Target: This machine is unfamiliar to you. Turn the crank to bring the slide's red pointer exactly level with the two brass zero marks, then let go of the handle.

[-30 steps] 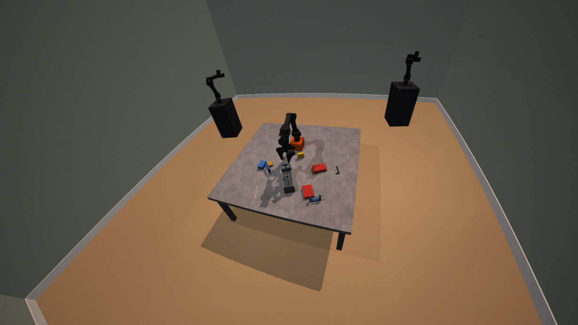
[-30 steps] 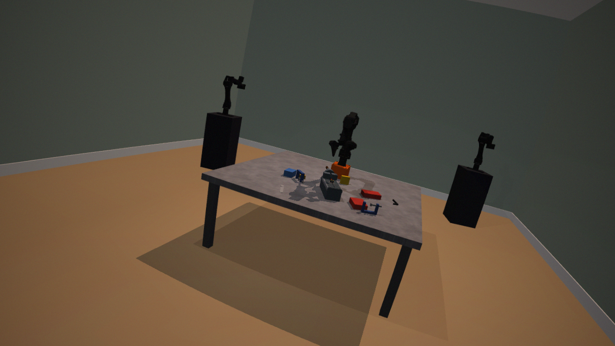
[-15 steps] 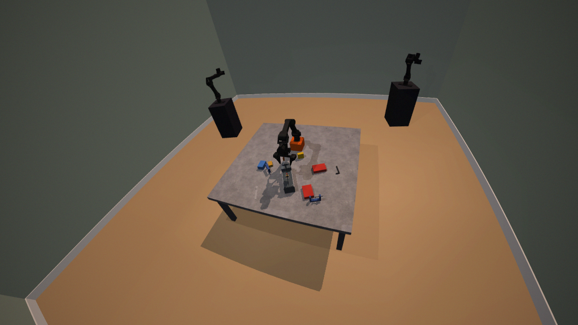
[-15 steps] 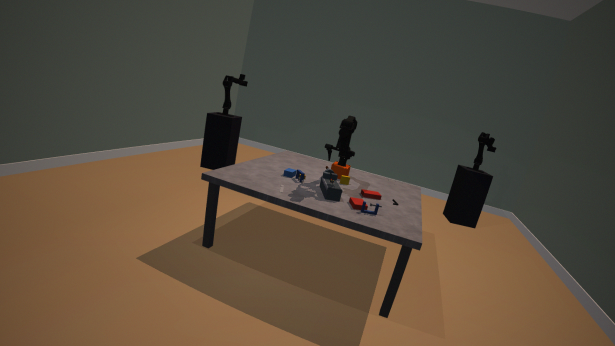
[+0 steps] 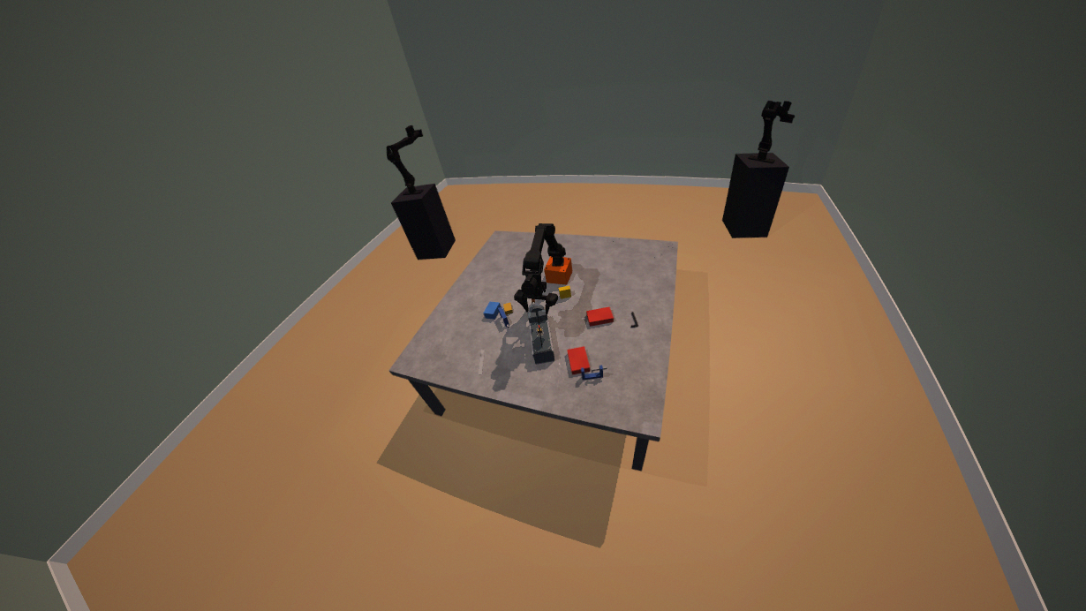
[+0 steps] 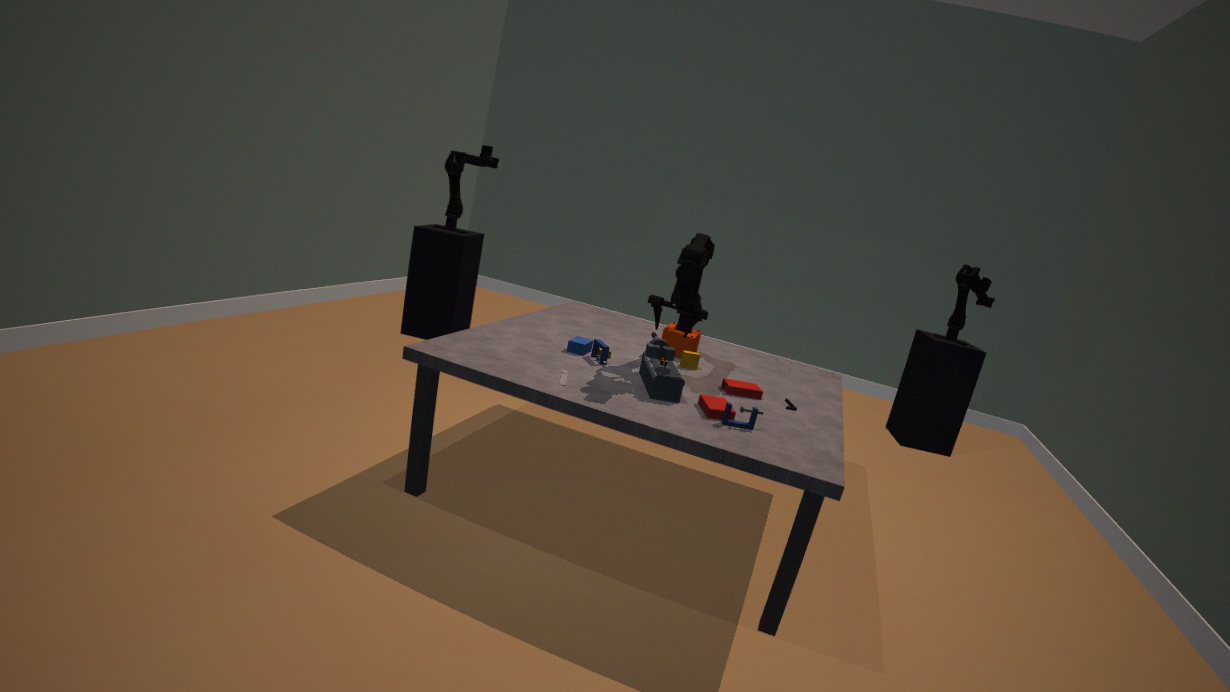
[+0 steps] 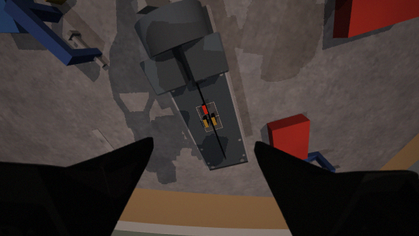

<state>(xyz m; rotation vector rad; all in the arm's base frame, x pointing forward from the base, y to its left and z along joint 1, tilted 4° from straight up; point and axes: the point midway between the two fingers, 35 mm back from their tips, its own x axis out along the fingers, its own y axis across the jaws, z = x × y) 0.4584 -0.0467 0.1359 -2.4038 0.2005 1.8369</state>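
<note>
My gripper tip is now 15 cm past the brown crank handle, 5 cm to the left of it and 5 cm above it. Also, from my gripper tip: pale strip 15 cm ahead, 28 cm to the right, 17 cm below; then yellow cube 29 cm behind, 9 cm to the left, 14 cm below; then red pointer 1 cm ahead, 9 cm below.
</note>
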